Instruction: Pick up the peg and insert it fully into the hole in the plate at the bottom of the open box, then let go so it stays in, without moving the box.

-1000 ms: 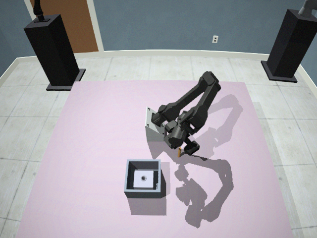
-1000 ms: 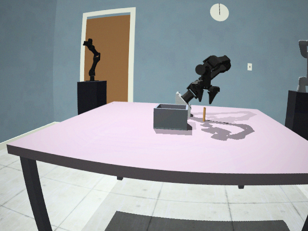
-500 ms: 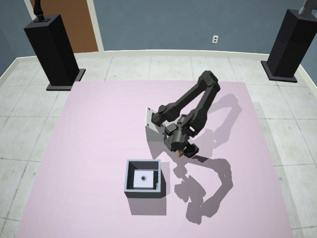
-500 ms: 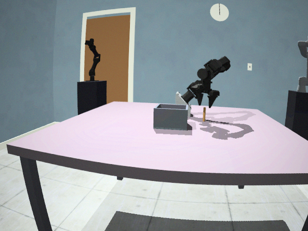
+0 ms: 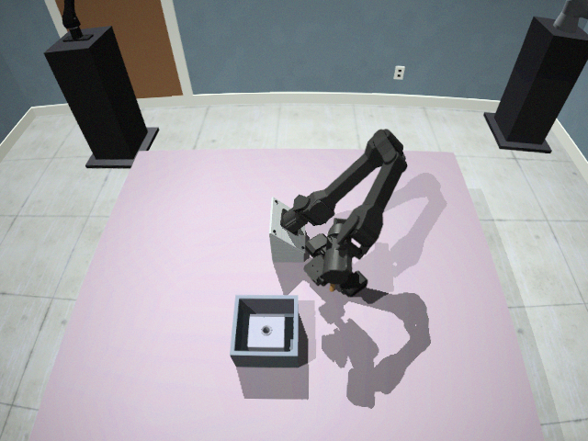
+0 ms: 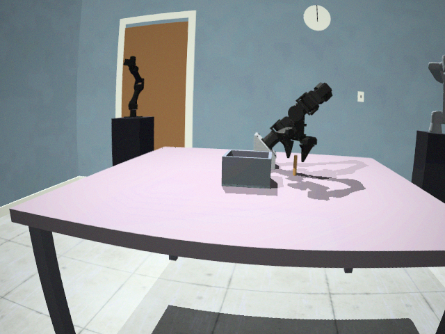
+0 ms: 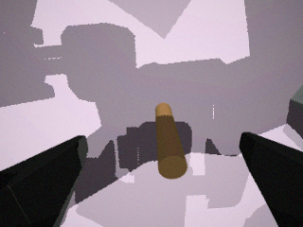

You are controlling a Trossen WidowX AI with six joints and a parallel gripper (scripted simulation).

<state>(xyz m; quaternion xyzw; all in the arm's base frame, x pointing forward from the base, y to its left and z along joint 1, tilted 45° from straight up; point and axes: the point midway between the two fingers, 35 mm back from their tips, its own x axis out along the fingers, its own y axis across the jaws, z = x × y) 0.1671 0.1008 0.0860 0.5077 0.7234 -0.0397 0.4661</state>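
The peg lies 6 cm below my hand. From my hand the other things lie so: pale plate 17 cm to the right, 15 cm ahead, 5 cm below; then grey box 17 cm to the right, 15 cm ahead, 7 cm below.
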